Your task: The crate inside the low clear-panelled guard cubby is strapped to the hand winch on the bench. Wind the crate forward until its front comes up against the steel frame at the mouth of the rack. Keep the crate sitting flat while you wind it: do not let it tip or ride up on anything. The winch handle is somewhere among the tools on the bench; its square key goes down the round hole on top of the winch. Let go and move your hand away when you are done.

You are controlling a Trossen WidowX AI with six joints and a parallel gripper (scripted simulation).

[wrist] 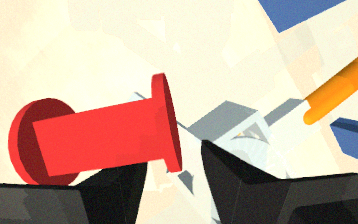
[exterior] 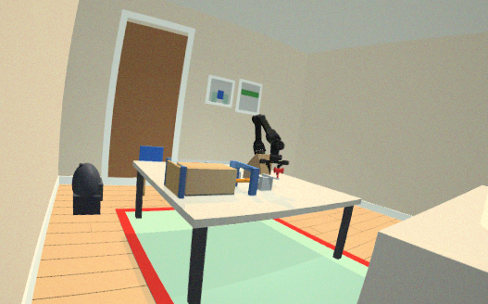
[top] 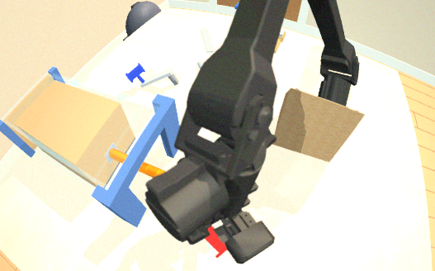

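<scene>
The winch handle lies right at my gripper tip. The rest, counted from my gripper tip: grey winch: 80 mm below, 70 mm to the right; blue steel frame: 170 mm ahead, 80 mm to the right; red spool-shaped grip: 30 mm to the left, 20 mm above, 10 mm behind.
</scene>
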